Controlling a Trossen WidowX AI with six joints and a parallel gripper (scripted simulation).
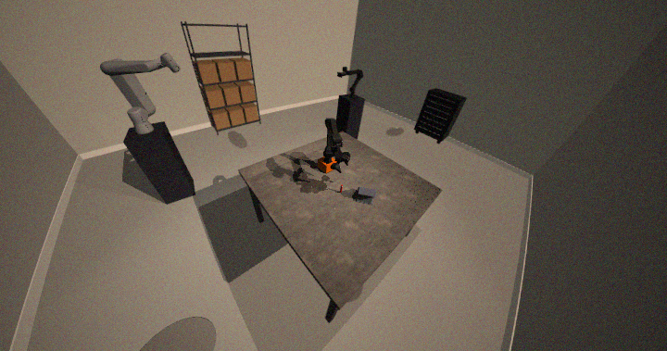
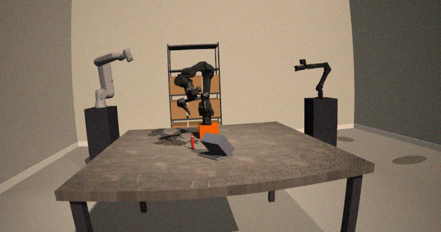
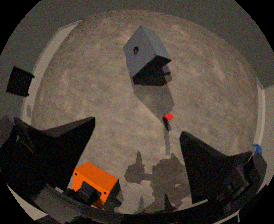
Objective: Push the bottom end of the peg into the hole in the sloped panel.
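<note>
The red round peg lies 14 cm below my gripper tip, 4 cm to the right of it and 4 cm ahead of it. From my gripper tip the other things lie so: grey sloped panel 18 cm ahead, 14 cm below, 10 cm to the left.
</note>
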